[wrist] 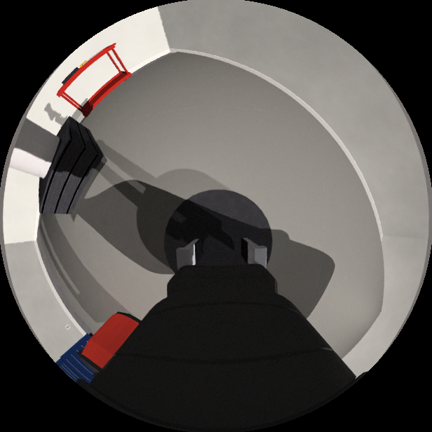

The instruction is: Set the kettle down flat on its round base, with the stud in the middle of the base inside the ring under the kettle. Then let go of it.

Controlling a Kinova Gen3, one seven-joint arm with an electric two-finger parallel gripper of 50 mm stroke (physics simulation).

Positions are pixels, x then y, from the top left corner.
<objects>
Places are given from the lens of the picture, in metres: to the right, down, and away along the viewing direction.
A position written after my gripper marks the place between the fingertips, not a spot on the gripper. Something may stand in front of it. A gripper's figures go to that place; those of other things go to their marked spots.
my gripper (220, 246): 0.01, 0.04, 0.17
kettle (103, 344): -0.18, 0.21, 0.09
round base (220, 217): 0.01, 0.00, 0.18
The marked spots on the kettle and the round base are 0.29 m apart.
</objects>
